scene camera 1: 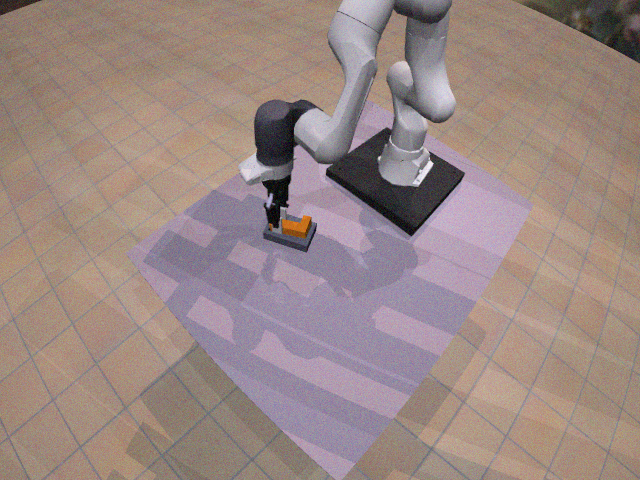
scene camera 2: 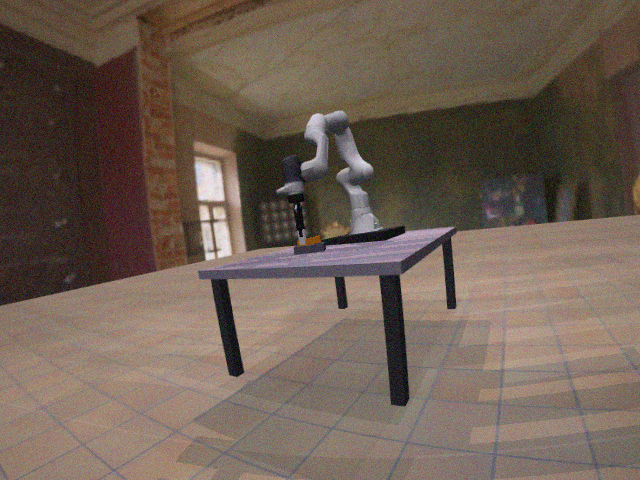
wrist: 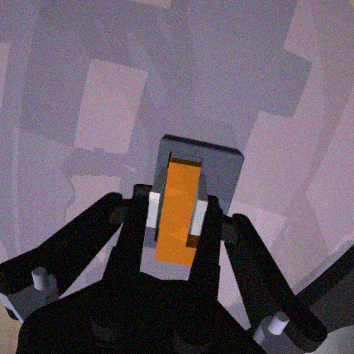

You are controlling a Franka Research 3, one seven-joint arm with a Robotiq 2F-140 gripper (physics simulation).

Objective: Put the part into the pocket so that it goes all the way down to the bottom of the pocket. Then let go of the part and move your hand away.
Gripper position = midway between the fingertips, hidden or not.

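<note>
An orange L-shaped part [wrist: 174, 244] is held by the gripper [scene camera 1: 279, 227], touches nothing else. The gripper [wrist: 181, 183] in the wrist view too.
</note>
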